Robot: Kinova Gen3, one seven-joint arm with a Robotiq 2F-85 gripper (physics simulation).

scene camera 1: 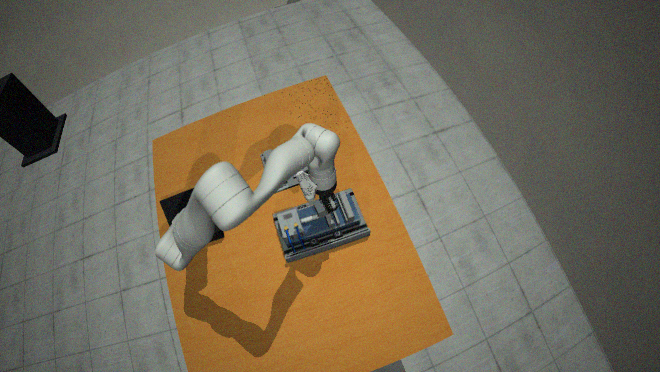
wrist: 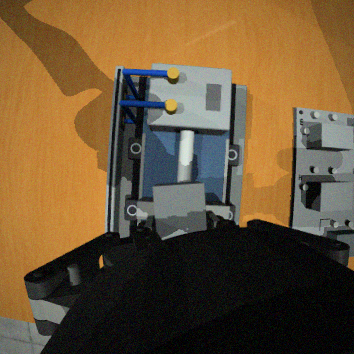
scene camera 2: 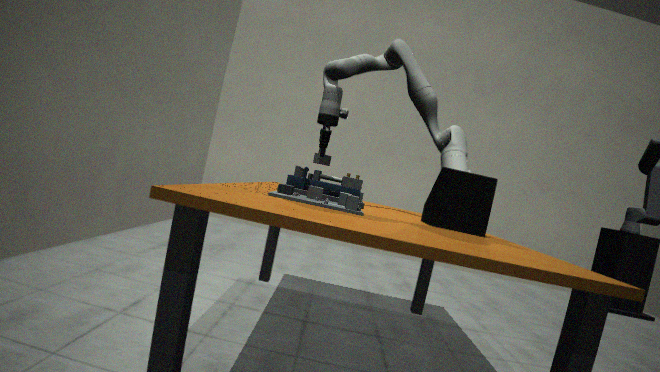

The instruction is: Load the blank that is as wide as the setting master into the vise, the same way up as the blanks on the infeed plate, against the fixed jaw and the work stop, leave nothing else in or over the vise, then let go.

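Frame: origin at the arm's base, x ahead, y left, z up, level; metres.
Seen in the pictures: gripper, fingertip midpoint: (scene camera 1: 326,205) (wrist: 179,224) (scene camera 2: 320,158); arm's base, origin of the base link: (scene camera 2: 456,193).
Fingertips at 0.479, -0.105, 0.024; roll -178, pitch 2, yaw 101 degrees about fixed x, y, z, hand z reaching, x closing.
Note:
Offsets run from my fingertips to a thing's top centre, as dx, dy, dz. "spot": to the spot under its first point.
My gripper (scene camera 1: 330,208) (scene camera 2: 323,154) (wrist: 179,224) is shut on a grey rectangular blank @(-0.005, -0.001, +0.017) (scene camera 2: 322,160) (wrist: 180,205) and holds it level above the vise, with a gap below it in the second scene view. The vise @(-0.034, -0.002, -0.041) (scene camera 1: 314,228) (scene camera 2: 327,187) (wrist: 206,157) has a blue bed. In the wrist view the blank covers the middle of the moving jaw (wrist: 218,212); the fixed jaw and work stop are hidden there. The infeed plate @(-0.053, +0.281, -0.132) (scene camera 2: 300,199) (wrist: 309,159) stands beside the vise and carries grey blanks @(-0.126, +0.228, -0.097) (wrist: 336,136) @(-0.036, +0.238, -0.097) (wrist: 338,196). I cannot tell which piece is the setting master.
A light grey block @(-0.129, -0.002, -0.045) (wrist: 192,117) with two yellow-tipped blue rods @(spot: -0.108, -0.046, -0.031) (wrist: 145,104) stands at the vise's far end, joined by a white shaft @(spot: -0.064, +0.001, -0.054) (wrist: 185,155) to the moving jaw. A grey rail @(spot: -0.033, -0.095, -0.126) (scene camera 1: 327,248) (wrist: 111,165) runs along the vise's side. Small pins @(-0.164, +0.209, -0.124) (wrist: 316,115) rise from the infeed plate.

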